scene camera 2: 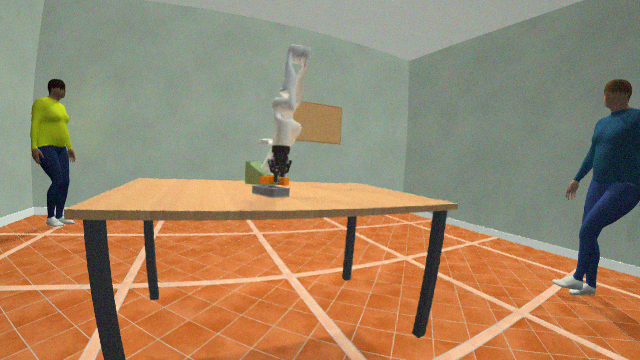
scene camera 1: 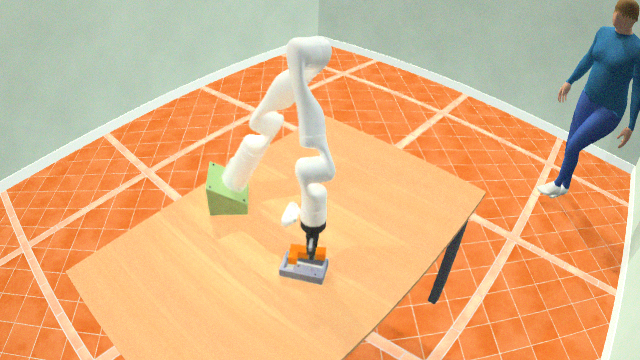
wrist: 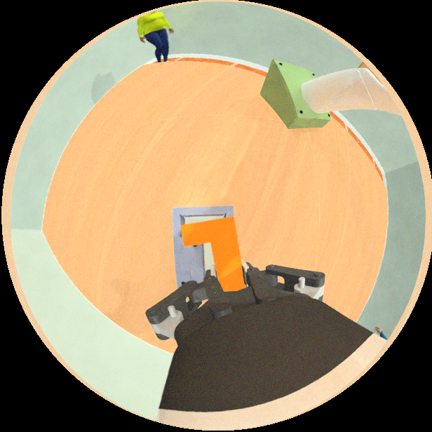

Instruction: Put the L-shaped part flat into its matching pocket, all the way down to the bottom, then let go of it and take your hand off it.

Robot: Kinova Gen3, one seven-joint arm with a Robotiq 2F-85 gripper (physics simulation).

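Seen in the pictures: gripper, fingertip midpoint: (scene camera 2: 279,183) (scene camera 1: 312,255); arm's base at its link origin: (scene camera 2: 267,170) (scene camera 1: 233,183).
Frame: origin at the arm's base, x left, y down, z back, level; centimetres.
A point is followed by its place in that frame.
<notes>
The orange L-shaped part (scene camera 1: 297,249) @(z -40.1, x -8.5, y 0.1 cm) (scene camera 2: 266,180) @(z -41.6, x -10.5, y 1.7 cm) (wrist: 226,250) is level and above the grey-blue pocket block (scene camera 1: 301,273) @(z -45.5, x -12.6, y 4.1 cm) (scene camera 2: 270,191) @(z -50.1, x -10.7, y 5.2 cm) (wrist: 188,265). My gripper (scene camera 1: 311,254) @(z -43.6, x -5.4, y 2.7 cm) (scene camera 2: 276,179) @(z -43.6, x -5.4, y 2.7 cm) (wrist: 227,268) is shut on the long leg of the part. In the wrist view the short leg points left over the far end of the pocket, and the long leg runs over the pocket's right side. The part looks turned slightly relative to the block's edges. Strips of the pale pocket floor show beside the part; the part and gripper hide the rest. The exact height of the gap is hard to tell.
The block stands on the wooden table (scene camera 1: 200,280) @(z -22.3, x -36.3, y 7.8 cm) (scene camera 2: 165,200) @(z -57.9, x -49.9, y 7.8 cm) (wrist: 125,200). The green wedge base (scene camera 1: 227,204) @(z -5.1, x -7.8, y 2.5 cm) (scene camera 2: 253,172) @(z -3.9, x -9.2, y 0.9 cm) (wrist: 280,97) carries the arm at the table's back. A person in teal (scene camera 1: 612,70) (scene camera 2: 617,145) and one in yellow (scene camera 2: 51,122) (wrist: 154,24) stand away from the table.
</notes>
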